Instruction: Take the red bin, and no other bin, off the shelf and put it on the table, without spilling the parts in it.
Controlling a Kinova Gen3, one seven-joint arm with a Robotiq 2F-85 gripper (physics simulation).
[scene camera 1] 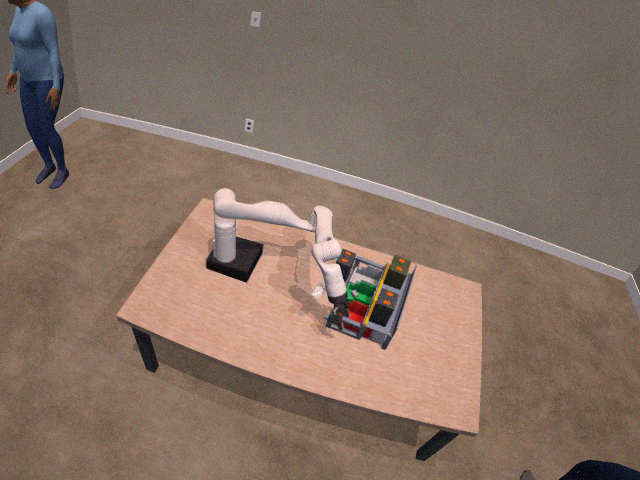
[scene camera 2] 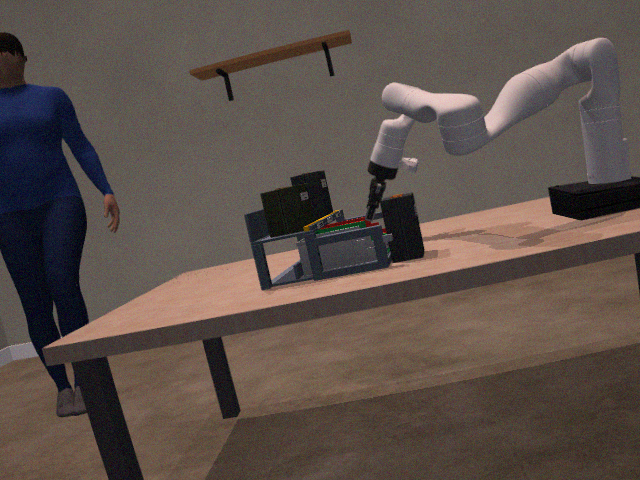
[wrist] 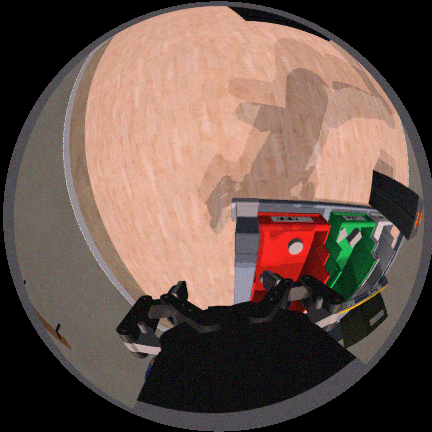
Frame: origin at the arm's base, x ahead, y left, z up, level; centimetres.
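Seen in the pictures: gripper, fingertip midpoint: (scene camera 1: 344, 323) (scene camera 2: 369, 214) (wrist: 224, 284); arm's base, link origin: (scene camera 1: 225, 255) (scene camera 2: 608, 180).
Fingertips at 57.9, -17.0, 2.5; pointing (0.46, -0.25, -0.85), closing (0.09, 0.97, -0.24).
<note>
Offsets run from my fingertips to a thing's top centre, as dx, dy, dz. Level surfaces: height alone.
The red bin {+4.0, +7.6, -0.1} (scene camera 1: 356, 310) (wrist: 280, 247) sits in the lower tier of the grey shelf (scene camera 2: 261, 264) (wrist: 245, 240), at its end. In the wrist view a pale round part {+0.8, +9.6, -6.3} (wrist: 295, 246) lies in it; its lower part is hidden by a finger. My gripper (scene camera 1: 338, 314) (scene camera 2: 369, 215) (wrist: 224, 284) is open and empty, tilted, low beside the bin. In the wrist view one finger overlaps the red bin, the other is over the table {dz -8.2} (scene camera 1: 232, 320) (scene camera 2: 180, 294) (wrist: 175, 150), and the shelf's end wall shows between them. I cannot tell whether a finger touches anything.
A green bin {+5.0, +19.5, -0.1} (scene camera 1: 363, 290) (wrist: 360, 265) with parts stands beside the red one, then a pale bin {+6.1, +30.7, -0.1} (wrist: 384, 234). A yellow rail {+10.0, +19.0, +3.0} (scene camera 1: 376, 294) runs behind them. An olive box {+15.9, +29.7, +11.6} (scene camera 1: 397, 274) (scene camera 2: 289, 211) and a black box {+12.9, +6.8, +14.1} (scene camera 1: 382, 313) stand on the shelf; another black box {-7.2, +31.4, +4.9} (scene camera 2: 403, 227) stands at its side.
</note>
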